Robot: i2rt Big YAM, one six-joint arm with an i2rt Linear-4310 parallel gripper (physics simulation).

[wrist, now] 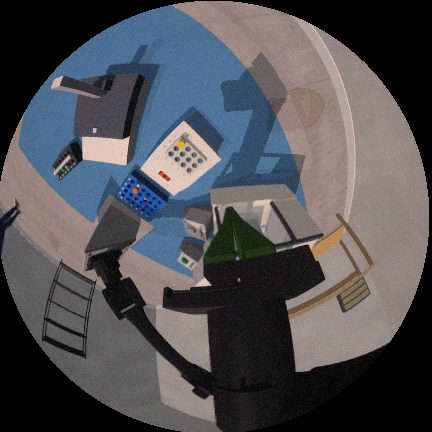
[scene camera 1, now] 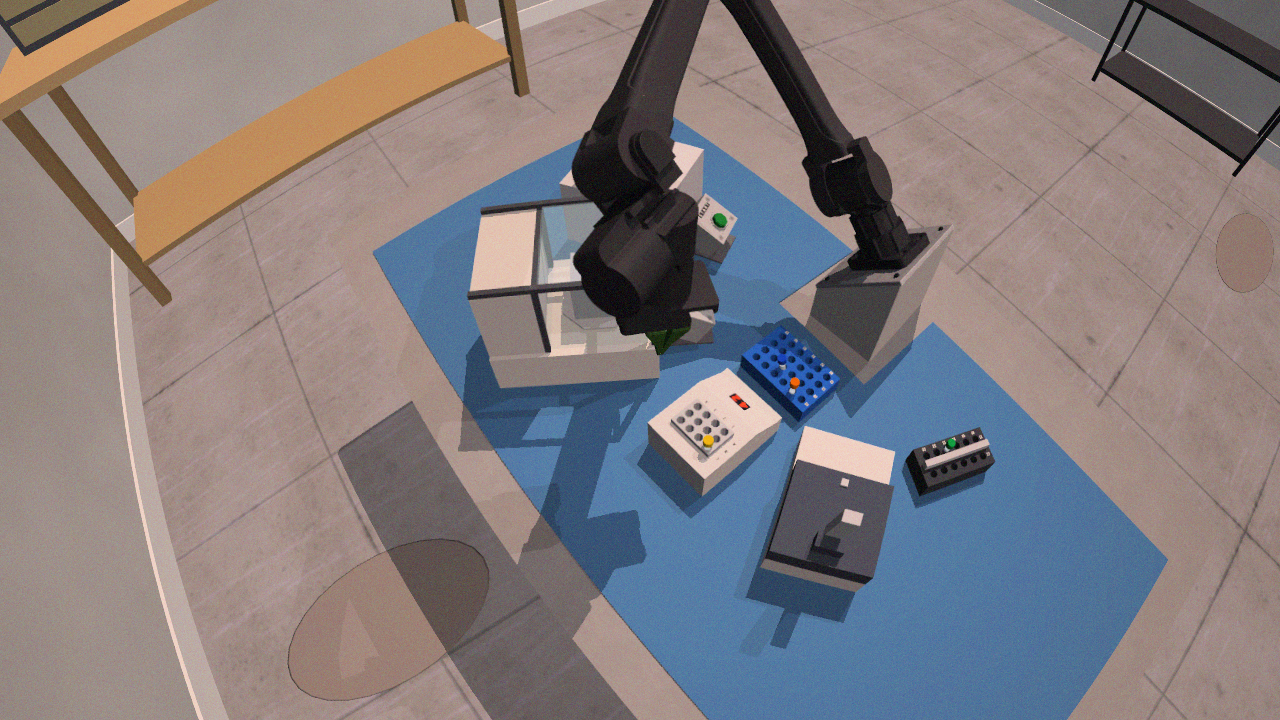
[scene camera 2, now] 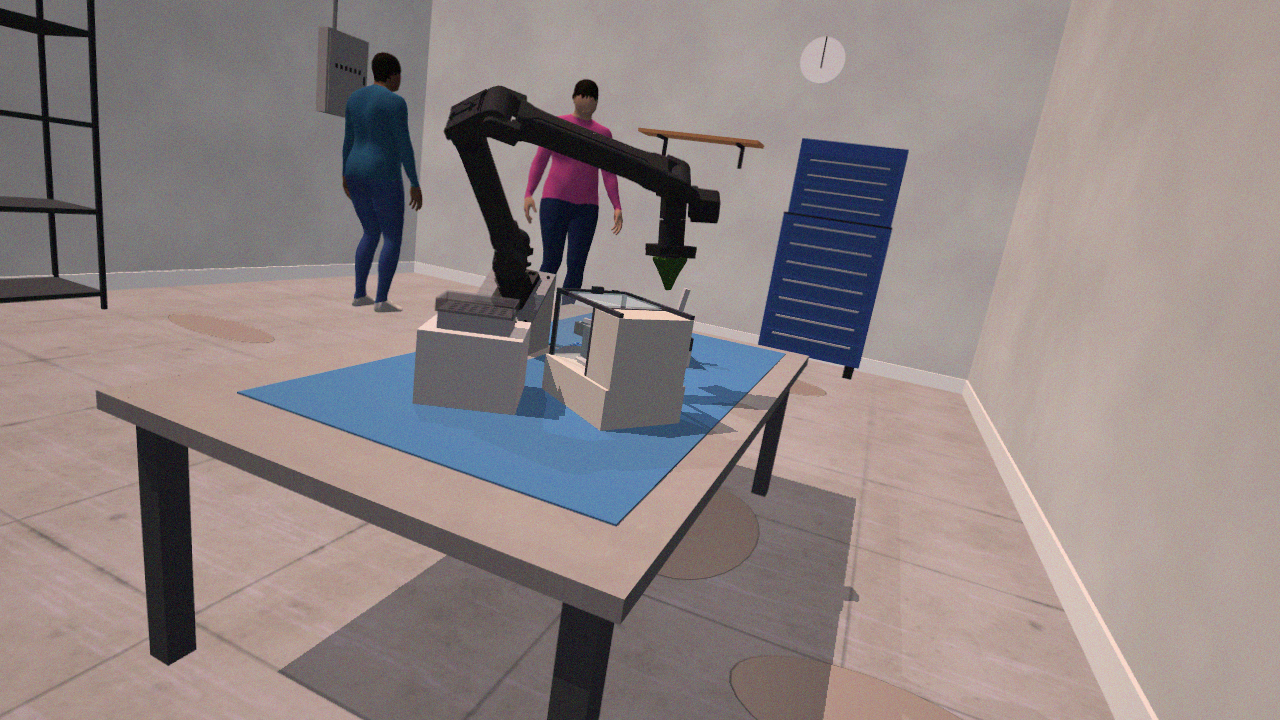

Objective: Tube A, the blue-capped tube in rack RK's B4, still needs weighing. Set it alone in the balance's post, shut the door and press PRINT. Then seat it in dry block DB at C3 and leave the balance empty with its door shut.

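Places are measured from the arm's base along level axes (x left, y back, z up), in metres.
Pixels of known places: gripper, fingertip midpoint: (wrist: 228,210) (scene camera 1: 658,350) (scene camera 2: 668,290); arm's base, origin of the base link: (wrist: 102,257) (scene camera 1: 890,256) (scene camera 2: 516,289).
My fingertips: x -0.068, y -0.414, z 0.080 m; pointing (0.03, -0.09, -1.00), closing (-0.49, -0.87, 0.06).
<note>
For each thing: its middle in the pictures, then the offset to it from my fingertips.
- balance, body centre: (scene camera 1: 600,285) (scene camera 2: 604,346) (wrist: 243,236) dx -0.195, dy +0.063, dz -0.111 m
- Tube A's blue cap, body centre: (scene camera 1: 782,359) (wrist: 144,202) dx +0.042, dy +0.198, dz -0.173 m
- orange cap, body centre: (scene camera 1: 794,383) (wrist: 135,189) dx +0.082, dy +0.182, dz -0.173 m
- dry block, body centre: (scene camera 1: 716,425) (wrist: 177,160) dx +0.048, dy +0.059, dz -0.188 m
- yellow cap, body centre: (scene camera 1: 708,441) (wrist: 180,143) dx +0.073, dy +0.016, dz -0.140 m
- green button, body centre: (scene camera 1: 719,220) (wrist: 184,260) dx -0.206, dy +0.320, dz -0.159 m
- dark-lidded machine, body centre: (scene camera 1: 836,501) (wrist: 103,120) dx +0.246, dy +0.090, dz -0.172 m
- black rack, body centre: (scene camera 1: 952,459) (scene camera 2: 596,330) (wrist: 65,162) dx +0.337, dy +0.283, dz -0.199 m
- green cap, body centre: (scene camera 1: 950,444) dx +0.319, dy +0.281, dz -0.171 m
- white box, body centre: (scene camera 1: 657,188) (scene camera 2: 480,341) (wrist: 211,271) dx -0.309, dy +0.277, dz -0.128 m
My gripper (scene camera 1: 662,347) (scene camera 2: 667,286) (wrist: 228,210) is shut, its green fingers together and empty, above the balance's side edge. The balance (scene camera 1: 577,369) (scene camera 2: 648,368) (wrist: 255,193) is a pale box with glass panels and dark rails; the arm partly hides it, and I cannot tell how its door stands. Tube A's blue cap (scene camera 1: 782,360) (wrist: 144,203) shows in the blue rack (scene camera 1: 769,394), near an orange cap (scene camera 1: 794,382) (wrist: 135,190). The dry block (scene camera 1: 751,424) (wrist: 154,162) is white, with a yellow cap (scene camera 1: 708,440) (wrist: 181,144) in one hole and a red display.
A green button (scene camera 1: 719,220) (wrist: 184,260) is on a small box beside the balance. A dark-lidded machine (scene camera 1: 832,514) (wrist: 107,112) and a black rack (scene camera 1: 930,474) with a green cap (scene camera 1: 951,443) stand farther off. A white box (scene camera 2: 469,368) stands beside the balance. Two people stand behind the table.
</note>
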